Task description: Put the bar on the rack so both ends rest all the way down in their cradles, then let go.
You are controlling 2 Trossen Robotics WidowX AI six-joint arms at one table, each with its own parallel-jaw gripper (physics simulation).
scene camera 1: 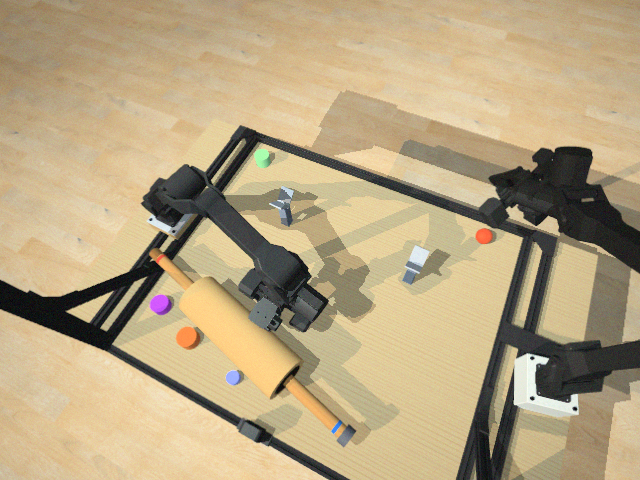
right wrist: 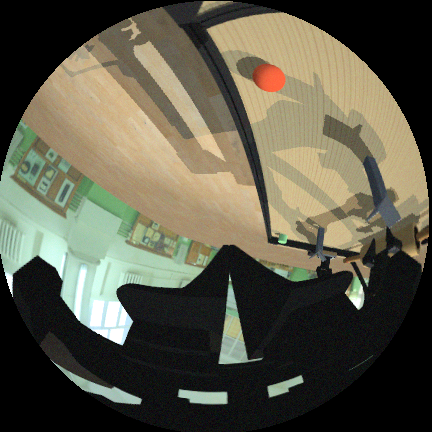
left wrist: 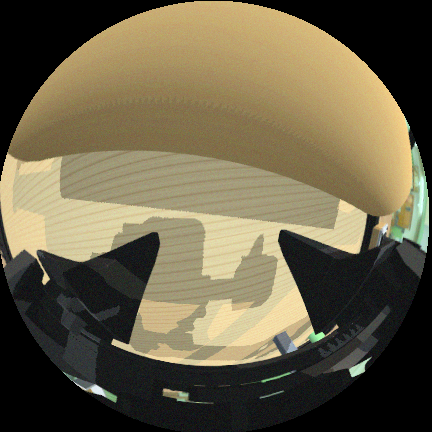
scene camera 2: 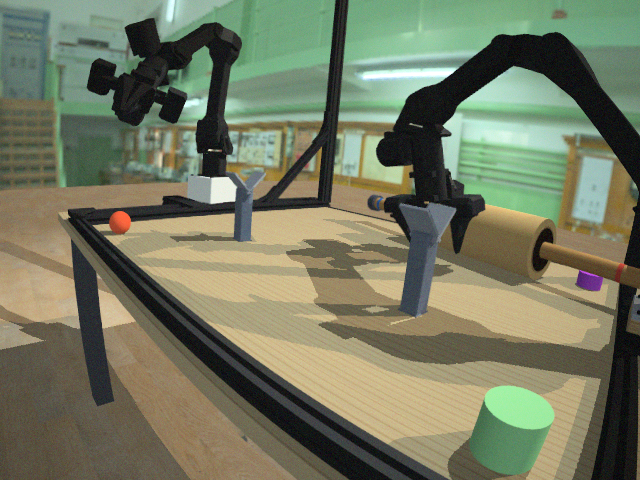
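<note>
The bar is a rolling pin with a thick tan body and thin orange handles. It lies flat on the table, diagonally near the front left. The rack is two separate grey Y-topped posts, one at the back and one to the right; both cradles are empty. My left gripper is open and empty, low over the table right beside the pin's body. My right gripper is shut on nothing, raised high beyond the table's far right corner.
A green cylinder stands at the back left corner and a red ball at the back right. Purple, orange and small violet discs lie left of the pin. A black frame rims the table.
</note>
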